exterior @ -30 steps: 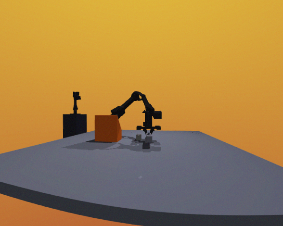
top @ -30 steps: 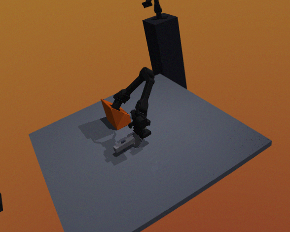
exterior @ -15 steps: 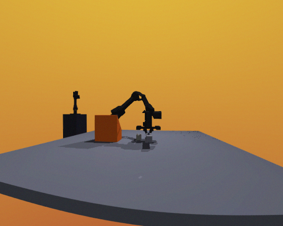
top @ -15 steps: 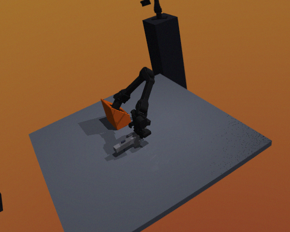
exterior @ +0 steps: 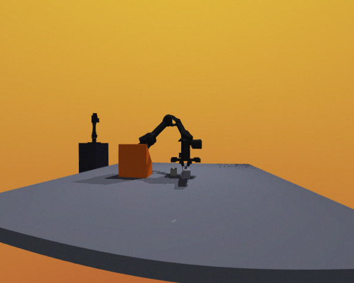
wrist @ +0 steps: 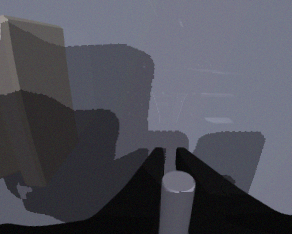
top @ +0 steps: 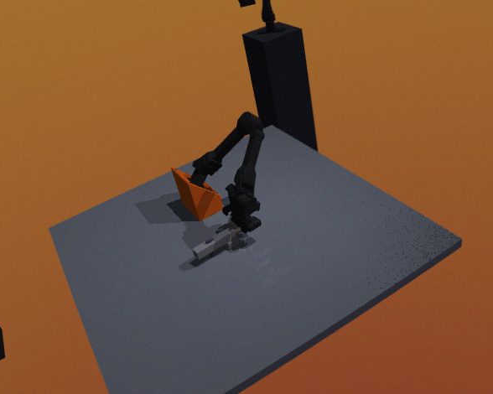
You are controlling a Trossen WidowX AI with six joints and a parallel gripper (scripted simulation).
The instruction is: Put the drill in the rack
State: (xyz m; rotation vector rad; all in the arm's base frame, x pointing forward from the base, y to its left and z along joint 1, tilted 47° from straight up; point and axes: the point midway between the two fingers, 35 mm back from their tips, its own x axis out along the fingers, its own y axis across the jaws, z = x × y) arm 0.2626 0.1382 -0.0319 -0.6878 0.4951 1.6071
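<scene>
Right now my gripper tip is 5 cm to the left of the drill, 4 cm below it and 1 cm short of it. Also, from my gripper tip: rack: 8 cm behind, 2 cm to the left; blue key: 16 cm to the right, 4 cm above, 2 cm ahead.
</scene>
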